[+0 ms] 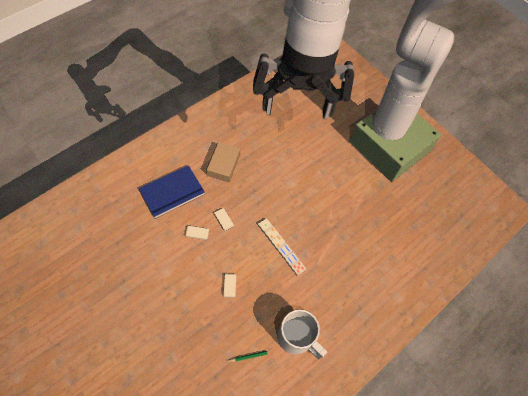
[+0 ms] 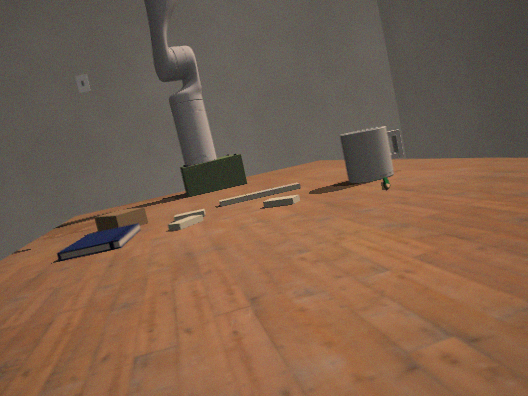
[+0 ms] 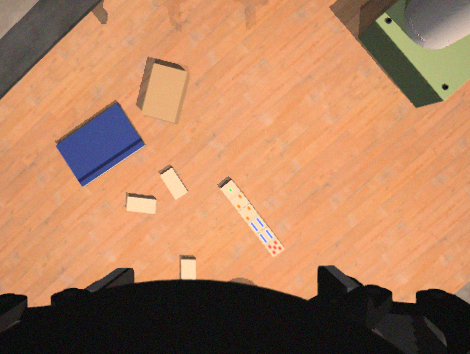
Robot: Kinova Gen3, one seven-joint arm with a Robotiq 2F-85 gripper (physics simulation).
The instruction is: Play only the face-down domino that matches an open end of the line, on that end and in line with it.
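Seen in the pictures: gripper, fingertip midpoint: (image 1: 296, 113); arm's base, origin of the base link: (image 1: 389, 125) (image 2: 201, 162) (image 3: 433, 19).
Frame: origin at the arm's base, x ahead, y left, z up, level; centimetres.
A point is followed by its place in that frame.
Observation:
The line of dominoes (image 1: 281, 246) @[x 41.1, y 11.7, z -7.2 cm] (image 2: 260, 194) @[x 42.2, y 11.6, z -7.6 cm] (image 3: 251, 217) @[x 41.0, y 11.2, z -7.2 cm] lies face up on the table. Its end nearer the tan box shows one green pip, its other end several red pips; orange pips and blue bars lie between. Three plain cream dominoes lie face down: one (image 1: 223, 219) @[x 49.5, y -1.5, z -7.2 cm] (image 2: 189, 215) @[x 50.6, y -1.5, z -7.5 cm] (image 3: 174, 182) @[x 49.0, y -1.7, z -7.2 cm] nearest the green-pip end, one (image 1: 197, 232) @[x 56.6, y -1.7, z -7.2 cm] (image 2: 186, 222) @[x 58.2, y -1.5, z -7.4 cm] (image 3: 141, 204) @[x 56.4, y -1.8, z -7.2 cm] beside it, and one (image 1: 229, 285) @[x 56.6, y 13.6, z -7.2 cm] (image 2: 281, 201) @[x 57.9, y 13.4, z -7.5 cm] (image 3: 188, 268) @[x 55.9, y 12.8, z -7.2 cm] apart, nearer the mug. Their faces are hidden. My gripper (image 1: 298, 111) @[x 39.7, y 5.8, z 36.6 cm] (image 3: 225, 288) @[x 39.7, y 5.8, z 36.6 cm] is open and empty, high above the table.
A blue notebook (image 1: 171, 190) @[x 56.7, y -14.8, z -6.9 cm] (image 2: 100, 241) @[x 61.4, y -13.8, z -7.0 cm] (image 3: 100, 144) @[x 56.3, y -14.9, z -7.0 cm] and a tan box (image 1: 224, 161) @[x 41.6, y -14.6, z -5.2 cm] (image 2: 122, 219) @[x 46.0, y -13.8, z -6.2 cm] (image 3: 164, 92) @[x 41.2, y -15.4, z -5.2 cm] lie beyond the dominoes. A grey mug (image 1: 299, 331) @[x 48.7, y 30.6, z -7.3 cm] (image 2: 366, 155) @[x 53.7, y 29.5, z -3.7 cm] stands near a green pencil (image 1: 251, 356) @[x 60.6, y 29.6, z -7.5 cm] (image 2: 386, 183) @[x 63.4, y 28.4, z -7.5 cm]. The green base block (image 1: 372, 149) @[x 6.6, y 2.3, z -3.3 cm] (image 2: 215, 174) @[x 6.6, y 3.4, z -3.8 cm] (image 3: 400, 70) @[x 6.4, y 3.9, z -4.0 cm] carries the arm.

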